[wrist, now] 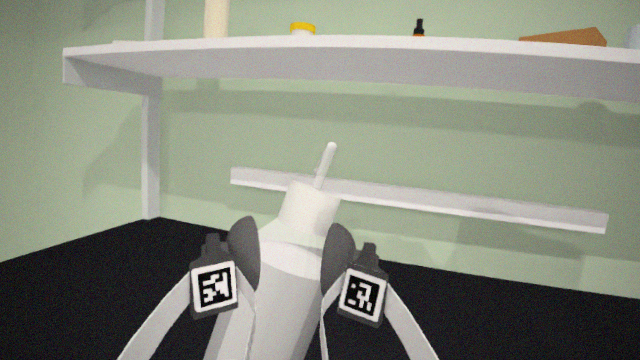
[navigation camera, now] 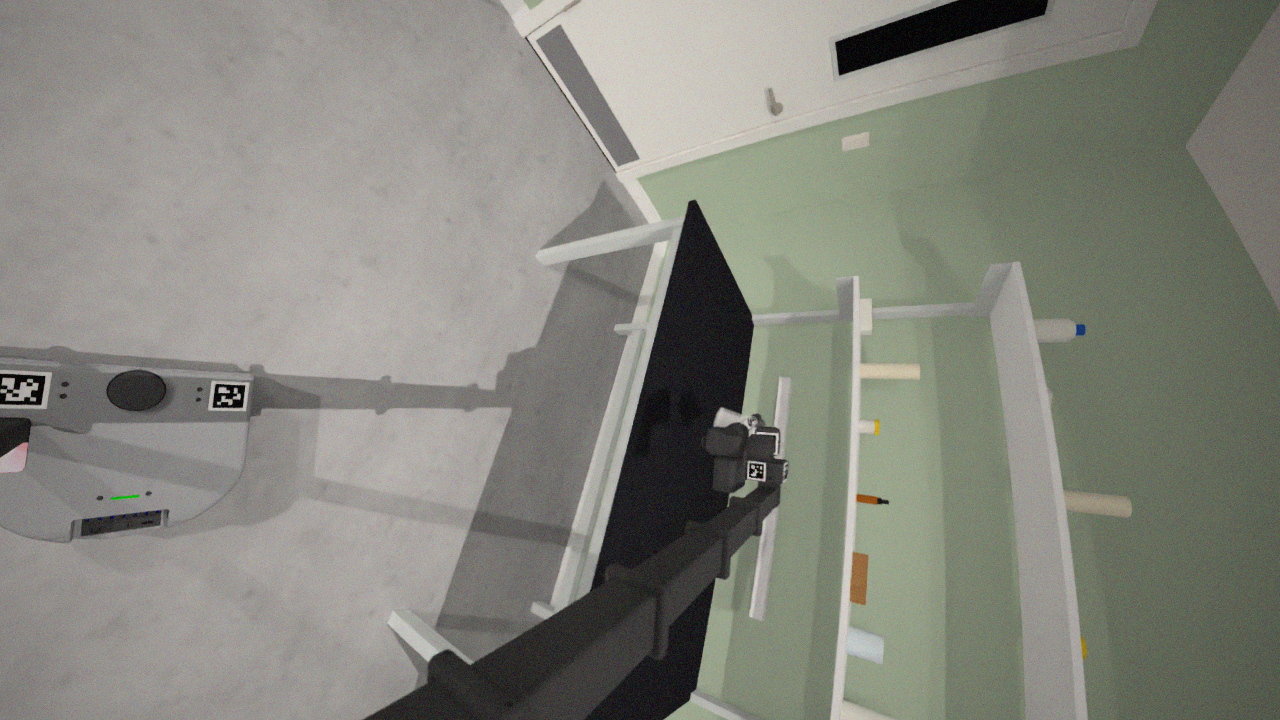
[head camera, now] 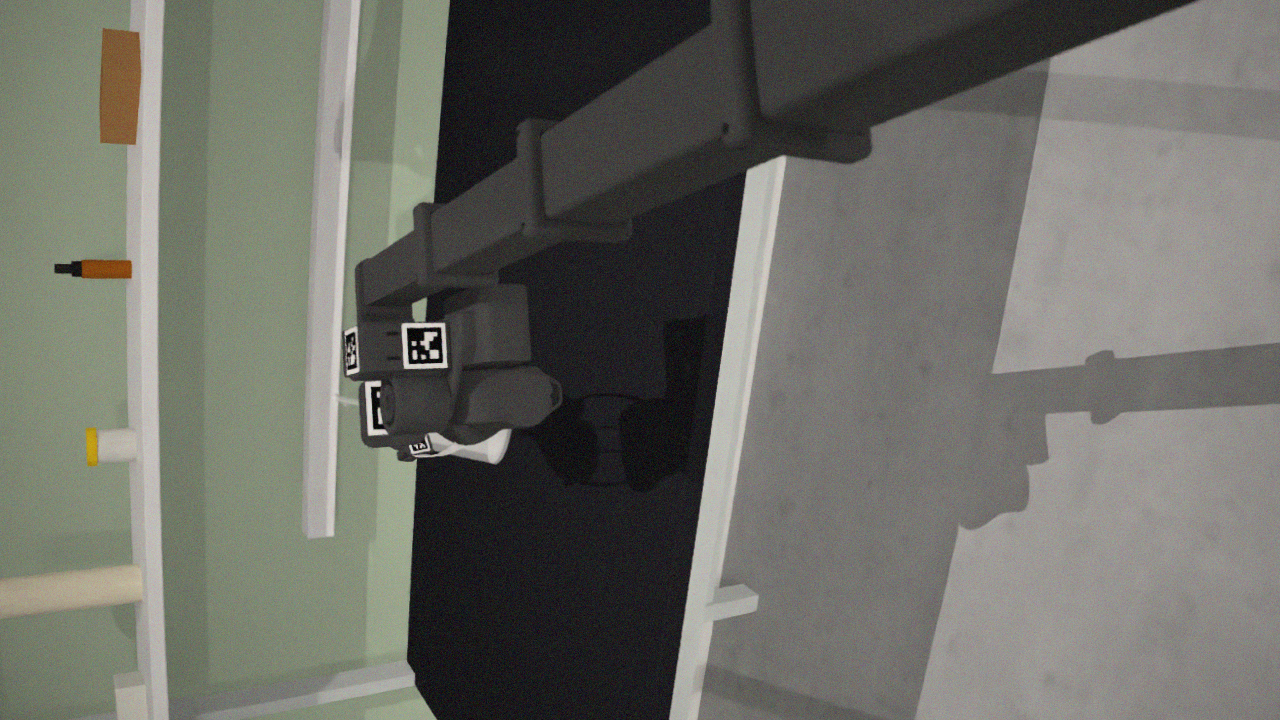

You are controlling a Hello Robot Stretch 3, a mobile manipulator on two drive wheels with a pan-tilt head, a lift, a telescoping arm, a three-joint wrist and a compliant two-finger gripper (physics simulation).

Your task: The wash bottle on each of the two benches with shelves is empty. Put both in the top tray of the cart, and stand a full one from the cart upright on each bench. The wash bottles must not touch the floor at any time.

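Frame: origin at the robot's base, x right, y ahead, z up, level; millimetres.
Where they show: robot's base, link origin: (navigation camera: 138, 388).
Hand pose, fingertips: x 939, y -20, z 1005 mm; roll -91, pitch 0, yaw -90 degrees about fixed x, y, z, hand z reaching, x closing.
Each offset is from my fingertips to the top centre of the thing. "spot": to the spot under its first point. Level surfaces: height alone.
My gripper (head camera: 413, 447) (navigation camera: 756, 422) (wrist: 291, 244) is shut on a white wash bottle (head camera: 487, 445) (navigation camera: 728, 417) (wrist: 285, 305). The fingers grip it just below its shoulder, and it leans a little to the right in the wrist view, with its cap and thin spout up. The bottle is held in the air above the black bench top {dz -243 mm} (head camera: 537, 608) (navigation camera: 707, 277) (wrist: 500, 310); the gripper's shadow lies on the bench apart from it. In the head view the wrist hides the bottle's upper body. The cart and the other wash bottles do not show.
A low white rail (head camera: 322, 358) (navigation camera: 771, 501) (wrist: 425, 199) runs along the wall behind the bottle. Above it, a shelf {spot: dz +209, dx +292, dy -88 mm} (head camera: 145, 358) (navigation camera: 850, 465) (wrist: 350, 60) holds a yellow-capped jar {spot: dz +241, dx +453, dy +9 mm} (head camera: 114, 445) (navigation camera: 868, 427) (wrist: 302, 28), an orange bottle {spot: dz +246, dx +436, dy -220 mm} (head camera: 105, 268) (navigation camera: 870, 499) and a brown box {spot: dz +236, dx +242, dy -395 mm} (head camera: 119, 86) (navigation camera: 859, 577).
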